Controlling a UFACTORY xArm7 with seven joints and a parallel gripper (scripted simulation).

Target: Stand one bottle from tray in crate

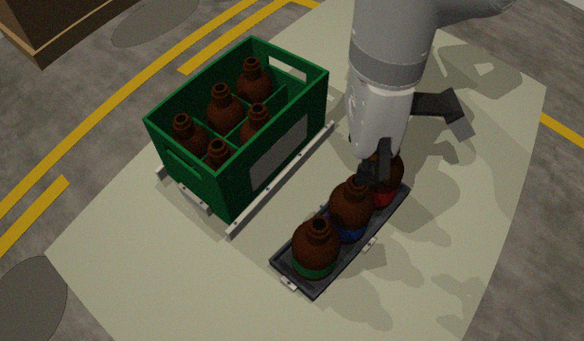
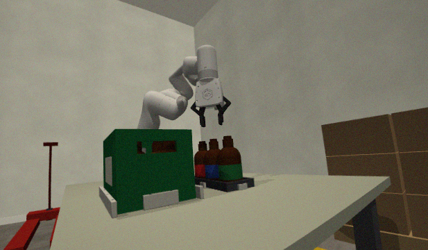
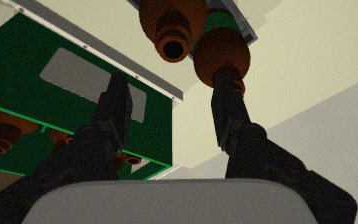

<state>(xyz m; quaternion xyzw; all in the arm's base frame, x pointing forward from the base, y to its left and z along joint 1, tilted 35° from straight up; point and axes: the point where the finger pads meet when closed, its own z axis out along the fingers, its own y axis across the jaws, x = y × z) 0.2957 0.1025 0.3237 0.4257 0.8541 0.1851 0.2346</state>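
The dark tray lies 210 mm below my hand. Round my hand: green crate: 10 mm behind, 240 mm to the right, 140 mm below.
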